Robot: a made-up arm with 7 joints. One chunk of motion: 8 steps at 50 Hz.
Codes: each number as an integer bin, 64 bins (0 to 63) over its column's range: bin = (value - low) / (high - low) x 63, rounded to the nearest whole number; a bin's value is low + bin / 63 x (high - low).
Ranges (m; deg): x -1.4..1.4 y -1.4..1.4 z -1.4..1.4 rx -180..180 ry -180..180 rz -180..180
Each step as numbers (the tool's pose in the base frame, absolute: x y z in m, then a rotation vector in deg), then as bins.
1 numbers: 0.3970 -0.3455 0.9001 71.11 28.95 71.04
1 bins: 40 24 52 44 37 44
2 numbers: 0.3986 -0.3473 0.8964 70.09 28.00 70.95
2 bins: 40 24 52 44 36 44
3 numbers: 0.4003 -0.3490 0.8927 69.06 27.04 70.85
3 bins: 41 24 52 44 36 44
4 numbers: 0.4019 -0.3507 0.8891 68.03 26.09 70.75
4 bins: 41 24 52 43 36 44
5 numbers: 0.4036 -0.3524 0.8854 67.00 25.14 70.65
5 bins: 41 24 51 43 36 44
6 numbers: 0.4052 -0.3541 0.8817 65.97 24.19 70.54
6 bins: 41 24 51 43 36 44
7 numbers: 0.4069 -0.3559 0.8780 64.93 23.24 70.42
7 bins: 41 23 51 43 36 44
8 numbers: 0.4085 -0.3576 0.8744 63.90 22.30 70.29
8 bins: 41 23 51 43 35 44
